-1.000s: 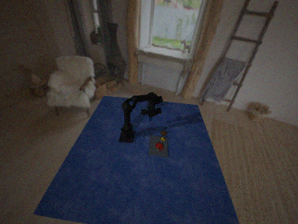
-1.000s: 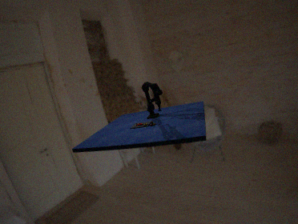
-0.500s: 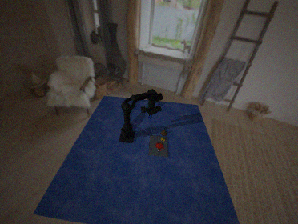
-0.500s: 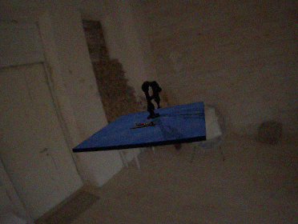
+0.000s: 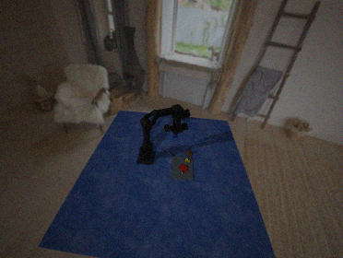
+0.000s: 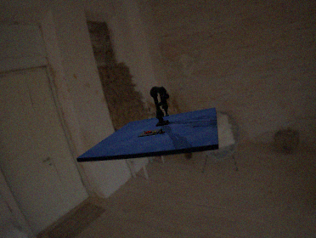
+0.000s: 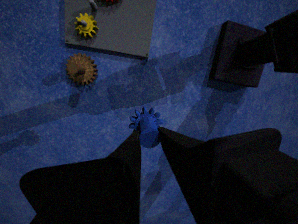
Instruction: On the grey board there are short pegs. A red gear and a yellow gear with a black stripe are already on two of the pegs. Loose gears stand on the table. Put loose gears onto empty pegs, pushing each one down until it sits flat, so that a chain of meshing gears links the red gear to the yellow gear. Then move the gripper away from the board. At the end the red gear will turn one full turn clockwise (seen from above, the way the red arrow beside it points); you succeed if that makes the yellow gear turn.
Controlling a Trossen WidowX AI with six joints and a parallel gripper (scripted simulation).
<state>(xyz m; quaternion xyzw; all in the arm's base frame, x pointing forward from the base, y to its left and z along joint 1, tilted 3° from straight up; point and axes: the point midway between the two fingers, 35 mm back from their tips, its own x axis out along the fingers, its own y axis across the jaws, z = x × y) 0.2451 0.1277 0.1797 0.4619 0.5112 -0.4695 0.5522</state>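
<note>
My gripper tip is now 10 cm short of the yellow gear, 15 cm to the left of it and 15 cm above it. Round my gripper tip: blue gear 1 cm below; grey board 5 cm ahead, 22 cm to the right, 16 cm below; brown gear 13 cm ahead, 7 cm to the right, 15 cm below.
</note>
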